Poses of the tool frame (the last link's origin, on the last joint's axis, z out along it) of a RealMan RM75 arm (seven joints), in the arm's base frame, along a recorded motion.
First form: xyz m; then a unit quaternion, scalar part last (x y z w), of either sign.
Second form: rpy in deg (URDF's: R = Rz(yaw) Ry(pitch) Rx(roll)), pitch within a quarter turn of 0, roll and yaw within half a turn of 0; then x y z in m. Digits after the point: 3 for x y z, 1 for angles.
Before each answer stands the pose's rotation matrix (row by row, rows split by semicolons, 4 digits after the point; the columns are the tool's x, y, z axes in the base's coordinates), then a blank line. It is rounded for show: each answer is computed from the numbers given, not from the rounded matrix.
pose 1, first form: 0.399 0.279 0.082 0.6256 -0.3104 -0.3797 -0.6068
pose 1, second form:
0.5190 -0.8491 -0.0984; 0.0724 -0.0710 0.9948; -0.8517 -0.5235 0.0247

-87.3 58.4 7.9 0.399 0.279 0.082
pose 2, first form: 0.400 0.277 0.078 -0.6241 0.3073 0.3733 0.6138
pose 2, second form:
0.5324 -0.8418 -0.0887; 0.0747 -0.0577 0.9955; -0.8432 -0.5367 0.0322

-86.6 57.5 8.0 0.400 0.277 0.078
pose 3, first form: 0.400 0.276 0.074 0.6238 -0.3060 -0.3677 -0.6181
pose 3, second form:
0.5423 -0.8363 -0.0805; 0.0728 -0.0486 0.9962; -0.8370 -0.5461 0.0345

-86.4 56.8 7.6 0.400 0.276 0.074
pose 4, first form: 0.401 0.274 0.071 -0.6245 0.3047 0.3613 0.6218
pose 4, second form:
0.5532 -0.8299 -0.0723; 0.0687 -0.0411 0.9968; -0.8302 -0.5564 0.0343

-86.5 56.1 7.1 0.401 0.274 0.071
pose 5, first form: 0.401 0.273 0.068 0.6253 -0.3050 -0.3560 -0.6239
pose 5, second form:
0.5605 -0.8256 -0.0646; 0.0628 -0.0355 0.9974; -0.8258 -0.5631 0.0320

-86.8 55.7 6.4 0.401 0.273 0.068
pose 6, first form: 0.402 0.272 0.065 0.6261 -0.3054 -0.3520 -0.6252
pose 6, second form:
0.5657 -0.8225 -0.0589; 0.0577 -0.0318 0.9978; -0.8226 -0.5678 0.0295

-87.0 55.3 5.8 0.402 0.272 0.065
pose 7, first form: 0.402 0.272 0.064 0.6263 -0.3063 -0.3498 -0.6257
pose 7, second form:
0.5676 -0.8215 -0.0549; 0.0541 -0.0293 0.9981; -0.8215 -0.5695 0.0278

-87.2 55.2 5.4 0.402 0.272 0.064
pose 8, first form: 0.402 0.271 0.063 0.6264 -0.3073 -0.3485 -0.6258
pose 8, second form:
0.5682 -0.8213 -0.0520; 0.0512 -0.0278 0.9983; -0.8213 -0.5699 0.0263

-87.4 55.2 5.1 0.402 0.271 0.063
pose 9, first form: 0.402 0.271 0.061 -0.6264 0.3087 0.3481 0.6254
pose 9, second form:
0.5670 -0.8222 -0.0500; 0.0487 -0.0271 0.9984; -0.8222 -0.5686 0.0246

-87.5 55.3 4.9 0.402 0.271 0.061
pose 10, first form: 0.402 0.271 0.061 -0.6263 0.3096 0.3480 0.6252
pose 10, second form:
0.5661 -0.8229 -0.0488; 0.0473 -0.0266 0.9985; -0.8230 -0.5676 0.0239

-87.6 55.4 4.8 0.402 0.271 0.061
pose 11, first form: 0.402 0.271 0.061 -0.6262 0.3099 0.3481 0.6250
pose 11, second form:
0.5656 -0.8233 -0.0486; 0.0470 -0.0266 0.9985; -0.8234 -0.5670 0.0236

-87.6 55.4 4.8 0.402 0.271 0.061
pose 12, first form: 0.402 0.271 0.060 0.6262 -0.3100 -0.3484 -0.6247
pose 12, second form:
0.5650 -0.8237 -0.0490; 0.0471 -0.0272 0.9985; -0.8238 -0.5664 0.0234

-87.6 55.5 4.8 0.402 0.271 0.060
